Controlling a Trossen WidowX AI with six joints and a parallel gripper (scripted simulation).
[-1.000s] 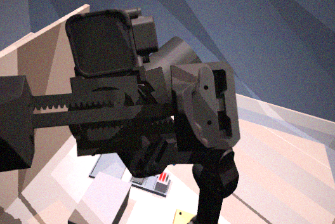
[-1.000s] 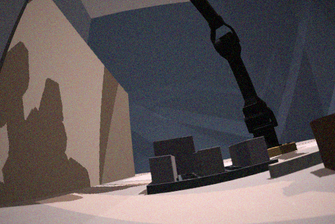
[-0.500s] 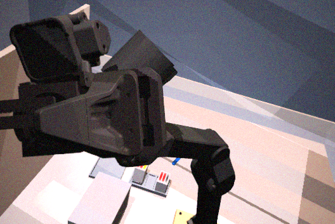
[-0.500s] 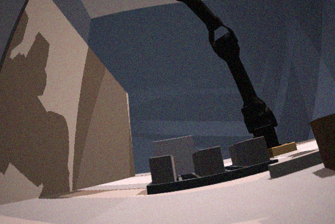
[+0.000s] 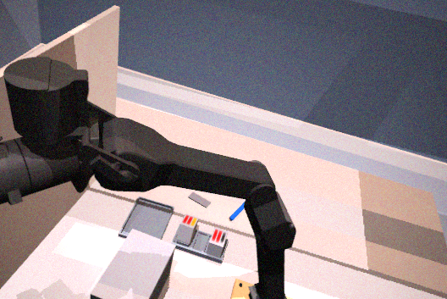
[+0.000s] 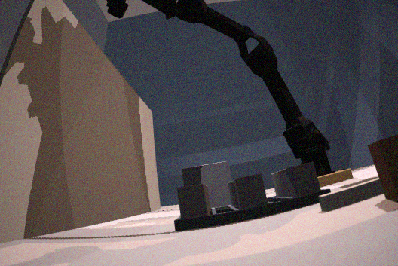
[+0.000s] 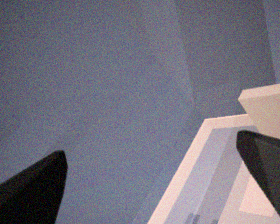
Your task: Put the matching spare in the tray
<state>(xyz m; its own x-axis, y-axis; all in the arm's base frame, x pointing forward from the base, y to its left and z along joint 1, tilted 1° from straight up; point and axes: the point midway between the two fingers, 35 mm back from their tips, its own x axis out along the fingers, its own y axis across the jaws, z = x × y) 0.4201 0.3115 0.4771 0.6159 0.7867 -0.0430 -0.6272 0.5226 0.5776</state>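
Now: gripper tip 130 mm past the grey spare block, 160 mm to the left of it and 460 mm above it. From my gripper tip the other things lie so: tall beige wall (90 mm ahead, 330 mm to the right, 280 mm below); large grey box (150 mm behind, 310 mm to the right, 450 mm below); flat grey tray (100 mm behind, 510 mm to the right, 500 mm below).
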